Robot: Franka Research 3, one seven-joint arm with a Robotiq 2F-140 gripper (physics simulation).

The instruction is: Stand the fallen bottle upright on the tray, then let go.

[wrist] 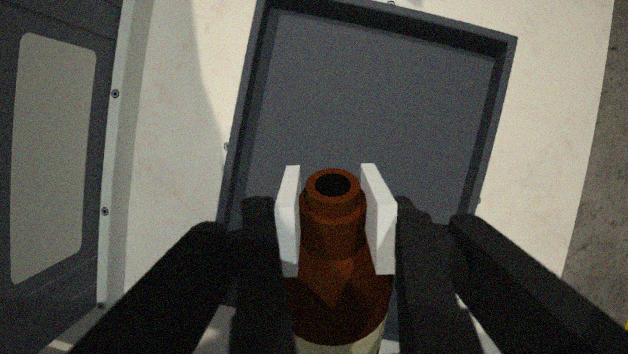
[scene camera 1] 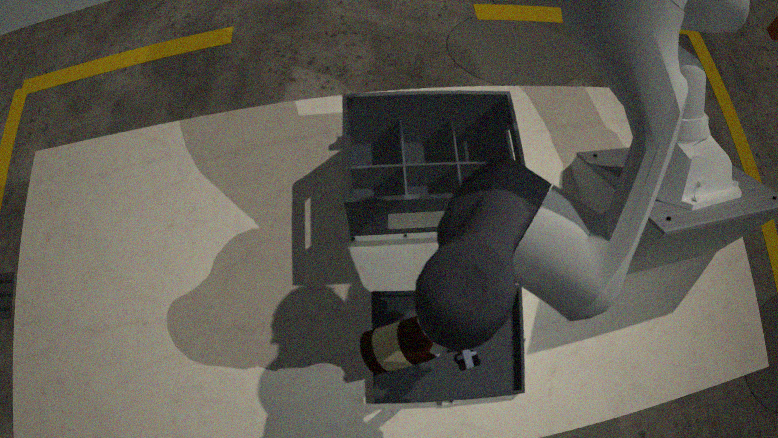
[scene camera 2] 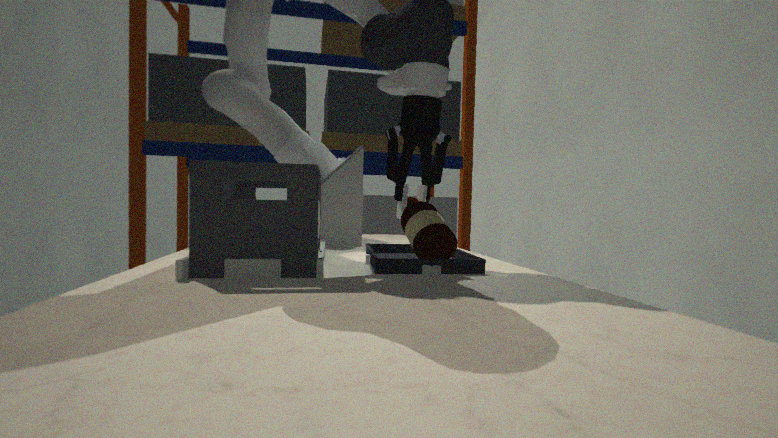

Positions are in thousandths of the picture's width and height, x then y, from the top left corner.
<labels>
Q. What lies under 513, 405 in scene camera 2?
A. The gripper.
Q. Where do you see a brown bottle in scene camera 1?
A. At 516, 787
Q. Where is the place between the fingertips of the gripper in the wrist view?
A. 526, 538
</labels>
